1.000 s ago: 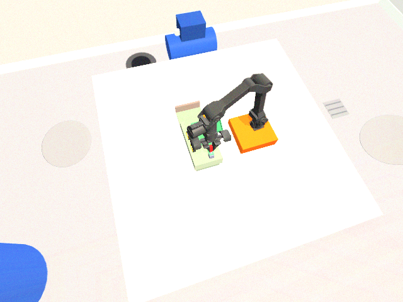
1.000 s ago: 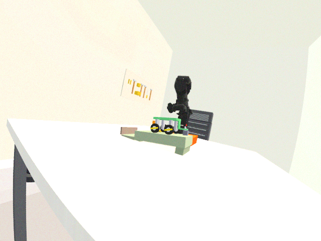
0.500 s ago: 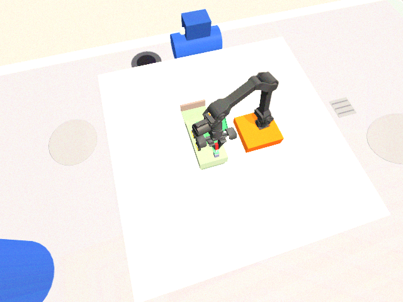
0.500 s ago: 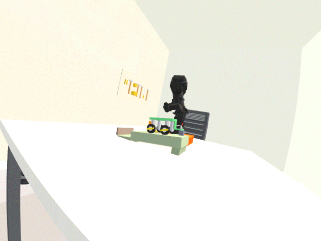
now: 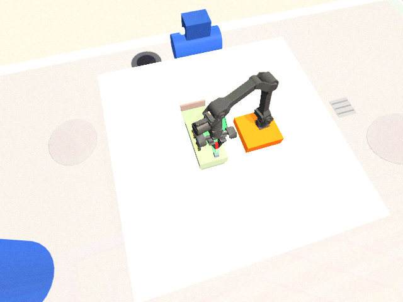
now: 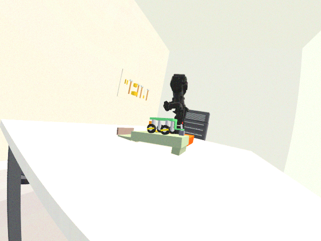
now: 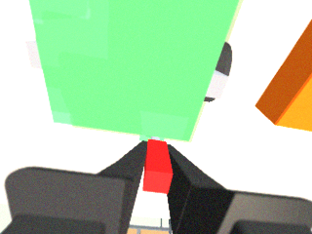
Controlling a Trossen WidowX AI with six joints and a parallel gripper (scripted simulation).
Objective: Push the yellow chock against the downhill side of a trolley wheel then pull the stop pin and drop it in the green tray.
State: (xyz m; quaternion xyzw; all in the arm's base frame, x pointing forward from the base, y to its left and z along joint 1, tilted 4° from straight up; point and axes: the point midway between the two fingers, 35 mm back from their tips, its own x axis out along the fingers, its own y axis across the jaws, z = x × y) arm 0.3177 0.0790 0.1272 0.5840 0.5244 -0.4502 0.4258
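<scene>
The green tray is 12 cm behind my gripper tip, 20 cm to the right of it and 15 cm below it. Round my gripper tip: trolley 1 cm ahead, 9 cm to the right, 3 cm below; then pale green ramp 1 cm ahead, 10 cm to the right, 10 cm below; then red-headed stop pin right at my gripper tip.
</scene>
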